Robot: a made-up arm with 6 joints. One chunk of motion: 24 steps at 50 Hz.
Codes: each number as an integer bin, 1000 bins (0 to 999) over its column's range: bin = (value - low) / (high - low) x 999, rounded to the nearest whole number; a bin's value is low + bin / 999 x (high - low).
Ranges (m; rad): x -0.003..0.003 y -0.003..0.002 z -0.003..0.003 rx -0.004..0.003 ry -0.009..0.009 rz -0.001..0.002
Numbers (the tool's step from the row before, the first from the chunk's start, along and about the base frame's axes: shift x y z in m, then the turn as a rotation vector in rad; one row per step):
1: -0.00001 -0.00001 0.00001 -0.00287 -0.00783 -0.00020
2: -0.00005 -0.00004 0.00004 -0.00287 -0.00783 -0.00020
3: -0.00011 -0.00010 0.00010 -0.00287 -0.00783 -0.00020
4: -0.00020 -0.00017 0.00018 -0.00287 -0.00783 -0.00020
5: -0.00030 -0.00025 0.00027 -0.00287 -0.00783 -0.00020
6: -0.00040 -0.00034 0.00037 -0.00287 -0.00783 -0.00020
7: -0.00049 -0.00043 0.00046 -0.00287 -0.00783 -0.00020
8: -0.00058 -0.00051 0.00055 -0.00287 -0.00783 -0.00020
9: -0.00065 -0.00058 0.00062 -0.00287 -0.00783 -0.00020
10: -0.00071 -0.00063 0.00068 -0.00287 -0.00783 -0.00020
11: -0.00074 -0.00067 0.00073 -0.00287 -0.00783 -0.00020
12: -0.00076 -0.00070 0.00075 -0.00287 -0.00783 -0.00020
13: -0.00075 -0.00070 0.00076 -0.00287 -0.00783 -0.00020
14: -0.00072 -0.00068 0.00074 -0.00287 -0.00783 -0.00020
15: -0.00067 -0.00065 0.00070 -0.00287 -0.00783 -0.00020
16: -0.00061 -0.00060 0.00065 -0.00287 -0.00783 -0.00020
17: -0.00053 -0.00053 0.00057 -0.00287 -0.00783 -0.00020
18: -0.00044 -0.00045 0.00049 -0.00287 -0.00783 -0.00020
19: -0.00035 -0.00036 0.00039 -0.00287 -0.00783 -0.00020
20: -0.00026 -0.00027 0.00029 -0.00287 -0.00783 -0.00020
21: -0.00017 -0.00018 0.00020 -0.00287 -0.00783 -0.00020
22: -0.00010 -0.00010 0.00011 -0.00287 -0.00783 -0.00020
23: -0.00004 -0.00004 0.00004 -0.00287 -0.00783 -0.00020
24: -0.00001 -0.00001 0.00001 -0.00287 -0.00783 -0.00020
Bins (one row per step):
1: 498 597 501 161 65 266
2: 491 591 506 161 65 266
3: 481 579 516 161 65 266
4: 466 565 529 161 65 266
5: 450 549 544 161 65 266
6: 433 531 561 161 65 266
7: 418 513 576 161 65 266
8: 403 498 591 161 65 266
9: 391 484 603 161 65 266
10: 381 474 613 161 65 266
11: 376 466 621 161 65 266
12: 373 460 624 161 65 266
13: 375 460 626 161 65 266
14: 380 464 623 161 65 266
15: 388 470 616 161 65 266
16: 398 480 608 161 65 266
17: 411 494 594 161 65 266
18: 426 509 581 161 65 266
19: 441 527 564 161 65 266
20: 456 545 548 161 65 266
21: 471 563 533 161 65 266
22: 483 579 518 161 65 266
23: 493 591 506 161 65 266
24: 498 597 501 161 65 266

